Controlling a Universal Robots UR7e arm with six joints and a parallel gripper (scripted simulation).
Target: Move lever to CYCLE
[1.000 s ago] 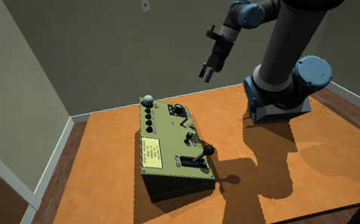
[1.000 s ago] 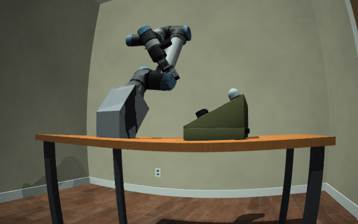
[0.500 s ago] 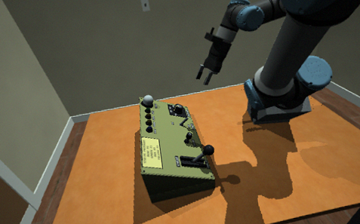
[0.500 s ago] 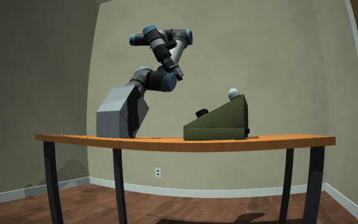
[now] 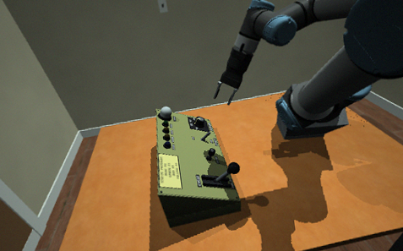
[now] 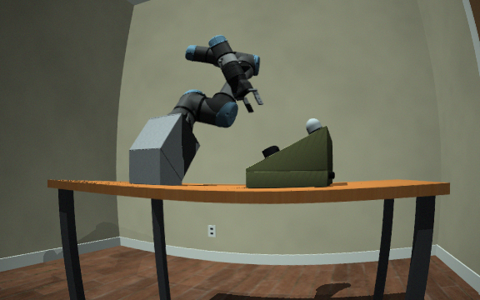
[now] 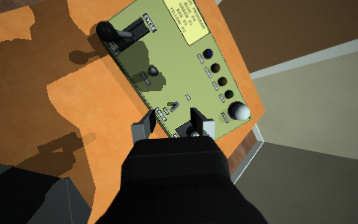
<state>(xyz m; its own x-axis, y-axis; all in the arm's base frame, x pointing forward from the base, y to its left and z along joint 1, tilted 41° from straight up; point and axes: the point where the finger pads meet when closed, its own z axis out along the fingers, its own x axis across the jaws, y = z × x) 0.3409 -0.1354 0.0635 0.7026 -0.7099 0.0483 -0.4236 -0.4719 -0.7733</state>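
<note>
Now: hand 90 mm short of the mode knob, 100 mm to the right of it and 180 mm above it. Also, from my hand: rotary program selector: 100 mm ahead, 140 mm to the right, 180 mm below; then olive green console: 120 mm ahead, 40 mm to the left, 210 mm below; then check toggle switch: 80 mm ahead, 20 mm to the right, 190 mm below.
</note>
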